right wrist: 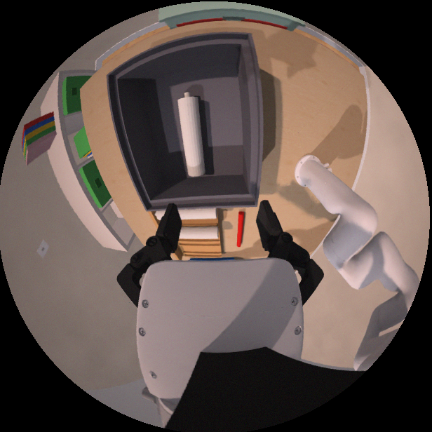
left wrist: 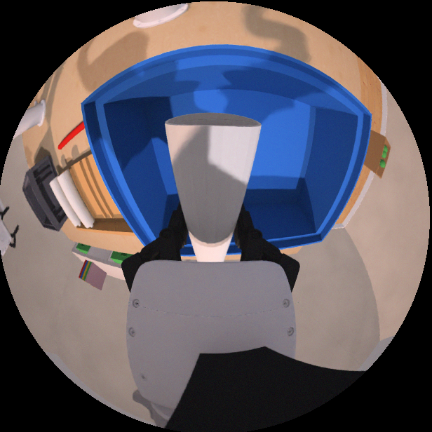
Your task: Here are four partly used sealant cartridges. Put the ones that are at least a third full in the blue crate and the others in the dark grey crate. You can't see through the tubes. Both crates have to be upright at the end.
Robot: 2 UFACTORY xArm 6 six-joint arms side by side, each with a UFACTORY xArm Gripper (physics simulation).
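Note:
My left gripper [left wrist: 210, 208] is shut on a white cartridge [left wrist: 212, 175], tilted in the fingers with its wide back end away from the palm, over the blue crate [left wrist: 332, 170] [right wrist: 212, 259]. The crate is upright; the cartridge hides part of its inside. My right gripper [right wrist: 218, 211] is open and empty, above the near edge of the dark grey crate [right wrist: 253, 150] [left wrist: 61, 220]. That crate is upright, with one white cartridge [right wrist: 191, 135] lying in it. Two cartridges, one [left wrist: 65, 197] [right wrist: 200, 215] and another [left wrist: 79, 200] [right wrist: 200, 233], lie side by side on the wooden rack [left wrist: 97, 175] [right wrist: 202, 248].
A red bar [left wrist: 71, 135] [right wrist: 240, 229] lies beside the rack. The other arm [right wrist: 345, 215] stands on the table to the right in the right wrist view. A shelf unit with green bins [right wrist: 95, 182] stands off the left table edge there. A brown box [left wrist: 377, 152] is right of the blue crate.

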